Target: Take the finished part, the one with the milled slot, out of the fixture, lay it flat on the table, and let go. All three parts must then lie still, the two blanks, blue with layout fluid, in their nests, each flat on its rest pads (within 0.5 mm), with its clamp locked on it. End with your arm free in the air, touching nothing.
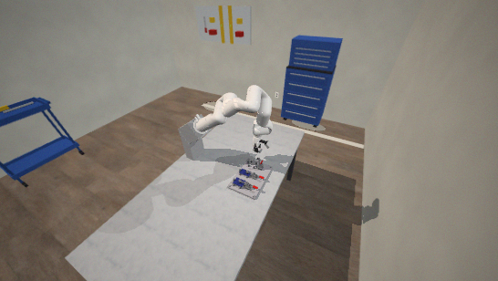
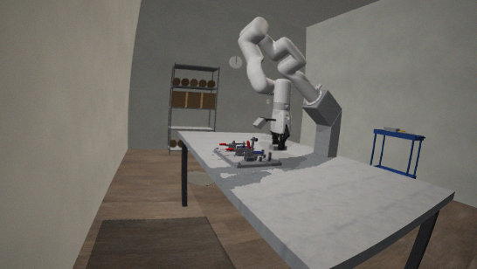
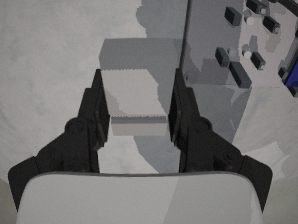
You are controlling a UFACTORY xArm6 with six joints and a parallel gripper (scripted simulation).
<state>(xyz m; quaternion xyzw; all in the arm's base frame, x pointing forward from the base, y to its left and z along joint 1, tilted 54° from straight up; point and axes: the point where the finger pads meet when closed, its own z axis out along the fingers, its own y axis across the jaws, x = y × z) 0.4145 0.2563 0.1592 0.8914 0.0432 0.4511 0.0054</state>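
Now: hand 10 mm past the finished grey part and 10 mm above it. The rest, counted from my hand: grey fixture plate (210 mm to the right, 100 mm below, 80 mm ahead).
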